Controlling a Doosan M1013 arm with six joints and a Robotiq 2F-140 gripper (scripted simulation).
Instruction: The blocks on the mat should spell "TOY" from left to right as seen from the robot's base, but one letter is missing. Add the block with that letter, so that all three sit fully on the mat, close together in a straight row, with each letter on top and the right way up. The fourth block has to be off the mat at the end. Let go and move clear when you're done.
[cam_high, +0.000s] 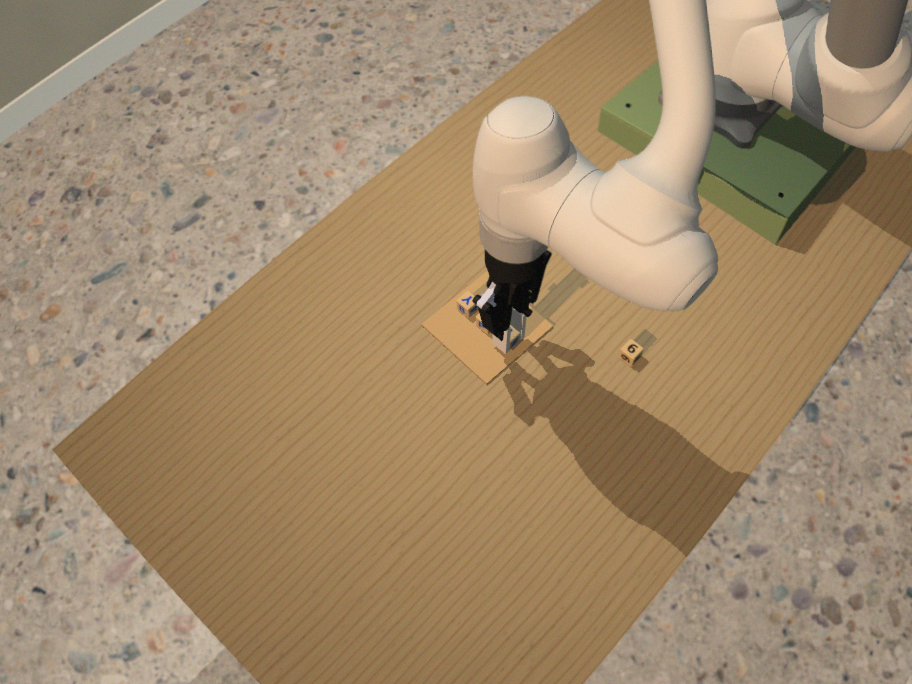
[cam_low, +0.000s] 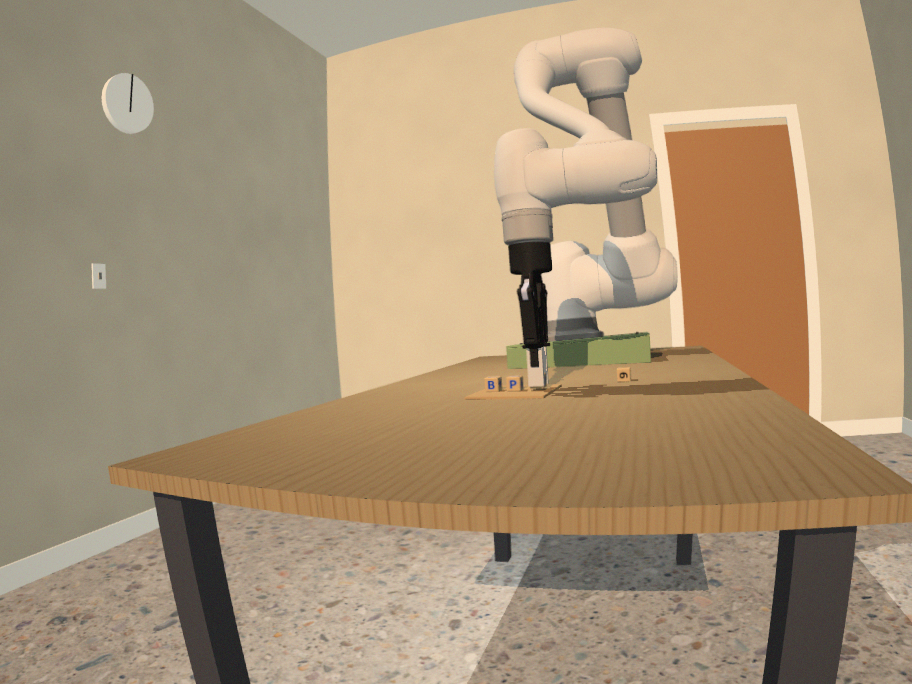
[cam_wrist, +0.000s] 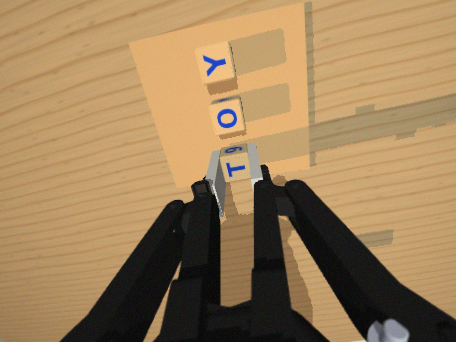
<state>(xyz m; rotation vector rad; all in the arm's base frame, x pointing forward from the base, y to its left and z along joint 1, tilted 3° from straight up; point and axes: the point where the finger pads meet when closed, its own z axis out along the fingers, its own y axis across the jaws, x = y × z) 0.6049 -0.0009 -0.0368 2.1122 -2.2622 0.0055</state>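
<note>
My gripper is now 30 mm above the T block. Also, from my hand: O block: 40 mm to the right, 30 mm below; Y block: 10 mm behind, 80 mm to the right, 30 mm below; tan mat: 40 mm to the right, 40 mm below.
</note>
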